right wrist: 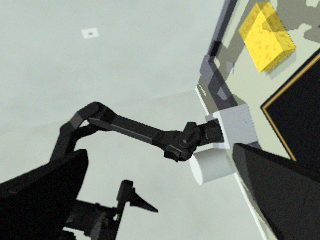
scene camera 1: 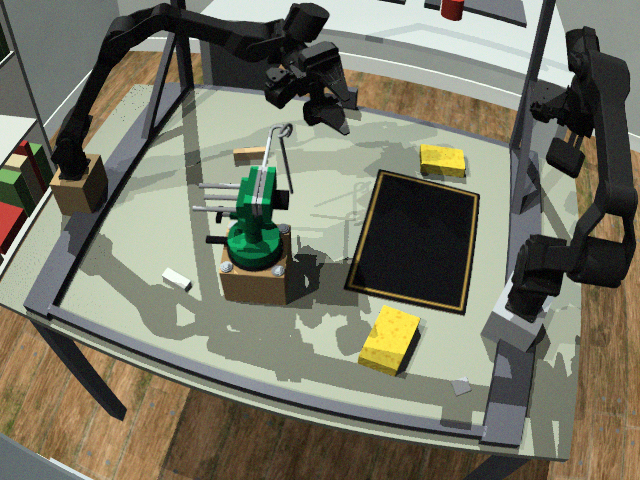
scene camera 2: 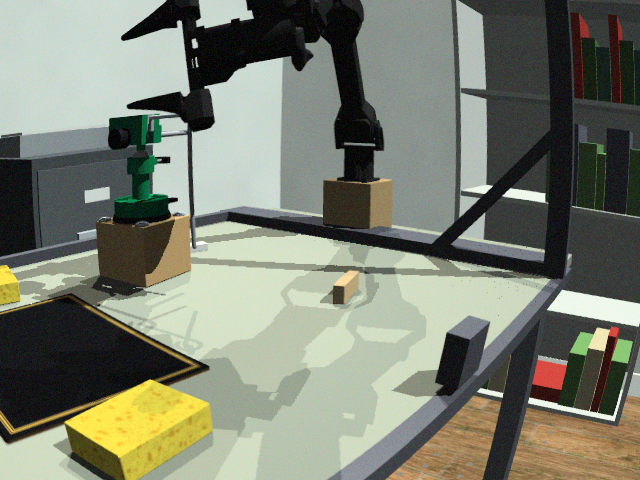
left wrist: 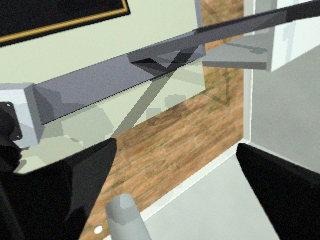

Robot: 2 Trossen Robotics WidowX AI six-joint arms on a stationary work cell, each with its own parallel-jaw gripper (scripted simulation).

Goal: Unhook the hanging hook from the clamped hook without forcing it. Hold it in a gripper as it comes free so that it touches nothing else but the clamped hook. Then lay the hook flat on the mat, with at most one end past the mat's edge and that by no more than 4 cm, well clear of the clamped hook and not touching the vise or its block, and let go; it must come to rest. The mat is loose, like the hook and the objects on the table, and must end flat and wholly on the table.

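Observation:
Scene camera 1 gives me my left gripper (scene camera 1: 572,141), along with a black mat (scene camera 1: 416,246) and a yellow sponge (scene camera 1: 388,341). In scene camera 2 I see my right gripper (scene camera 2: 124,71), and the mat (scene camera 2: 70,356) is there again. The left wrist view has my left gripper (left wrist: 176,146) in it, while the yellow sponge is out of frame in the left wrist view. The right wrist view does show me the sponge (right wrist: 265,37).

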